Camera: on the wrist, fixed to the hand. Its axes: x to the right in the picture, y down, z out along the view.
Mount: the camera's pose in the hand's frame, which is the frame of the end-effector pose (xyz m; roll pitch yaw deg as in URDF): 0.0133 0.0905 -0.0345 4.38 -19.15 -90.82
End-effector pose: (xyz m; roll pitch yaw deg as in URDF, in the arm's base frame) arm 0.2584 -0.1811 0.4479 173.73 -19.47 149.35
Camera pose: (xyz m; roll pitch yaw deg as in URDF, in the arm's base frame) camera 0.3042 -0.1081 0.4940 163.06 24.15 -128.86
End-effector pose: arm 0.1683 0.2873 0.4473 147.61 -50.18 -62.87
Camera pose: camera 0.0934 0.3064 0.5072 121.73 30.78 -16.49
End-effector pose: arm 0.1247 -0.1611 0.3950 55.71 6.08 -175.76
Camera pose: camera 0.1115 -0.2418 0.4486 -4.01 36.21 88.80
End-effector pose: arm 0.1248 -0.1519 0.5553 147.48 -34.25 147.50
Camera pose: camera 0.1835 -0.1208 0.6270 136.89 40.99 -157.26
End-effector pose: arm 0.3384 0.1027 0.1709 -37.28 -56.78 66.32
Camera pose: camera 0.3222 0.1929 0.1370 74.34 -26.43 -75.55
